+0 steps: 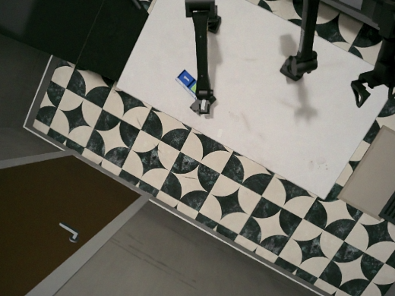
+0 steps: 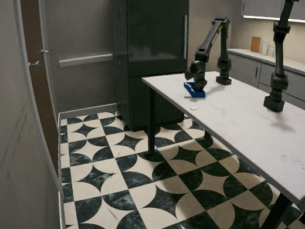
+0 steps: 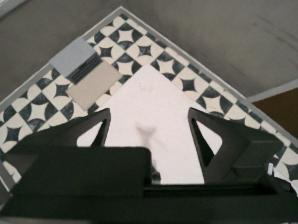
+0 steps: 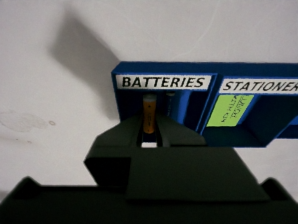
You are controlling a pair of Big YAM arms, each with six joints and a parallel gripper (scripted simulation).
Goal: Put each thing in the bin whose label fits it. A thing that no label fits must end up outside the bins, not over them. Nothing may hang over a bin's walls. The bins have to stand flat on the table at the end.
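Right now my right hand is right at the orange cylinder. Also, from my right hand: white piece (17 cm to the left, 14 cm ahead, 3 cm below); tiny grey piece (18 cm to the right, 4 cm behind, 2 cm below); green piece (9 cm to the right, 2 cm below, 2 cm behind).
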